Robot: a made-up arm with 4 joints. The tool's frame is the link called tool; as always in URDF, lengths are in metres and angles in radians.
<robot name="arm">
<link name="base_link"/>
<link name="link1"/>
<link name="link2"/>
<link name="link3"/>
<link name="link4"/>
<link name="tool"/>
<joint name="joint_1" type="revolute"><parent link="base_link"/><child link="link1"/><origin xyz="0 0 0.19" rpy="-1.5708 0 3.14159"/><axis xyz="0 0 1"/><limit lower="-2.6" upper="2.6"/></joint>
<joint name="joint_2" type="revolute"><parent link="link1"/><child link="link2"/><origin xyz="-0.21 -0.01 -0.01" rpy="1.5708 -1.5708 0"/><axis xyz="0 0 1"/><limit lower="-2.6" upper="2.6"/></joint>
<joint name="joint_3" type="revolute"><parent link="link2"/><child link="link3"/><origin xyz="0.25 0.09 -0.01" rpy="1.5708 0 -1.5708"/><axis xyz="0 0 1"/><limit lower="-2.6" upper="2.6"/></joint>
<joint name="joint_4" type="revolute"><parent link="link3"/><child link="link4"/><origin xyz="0.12 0.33 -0.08" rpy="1.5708 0 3.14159"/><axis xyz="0 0 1"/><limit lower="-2.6" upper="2.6"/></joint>
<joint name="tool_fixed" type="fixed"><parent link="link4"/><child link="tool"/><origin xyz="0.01 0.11 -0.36"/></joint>
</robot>
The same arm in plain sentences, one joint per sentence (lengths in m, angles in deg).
The arm has four revolute joints in a row. What follows holds with every joint at zero, and every direction is one of the base frame's. Joint 1 sits 0.1900 m along +z from the base frame's origin and turns about -y, from -148.97 to 148.97 deg. Joint 2 sits 0.2100 m along +x and 0.0100 m along +y and 0.0100 m along +z from joint 1 and turns about +z, from -148.97 to 148.97 deg. Joint 3 sits 0.0900 m along +x and 0.2500 m along -y and 0.0100 m along -z from joint 2 and turns about +y, from -148.97 to 148.97 deg. Joint 4 sits 0.1200 m along -x and 0.0800 m along -y and 0.3300 m along +z from joint 3 and turns about +z, from -148.97 to 148.97 deg. The tool frame, which is the frame that the pose is given for, sits 0.0100 m along +x and 0.1100 m along +y and 0.3600 m along -z from joint 4; its axes are the base frame's turned by roll 0.00, pitch 0.00 and yaw 0.00 deg (as in URDF: about the fixed x, then y, then z).
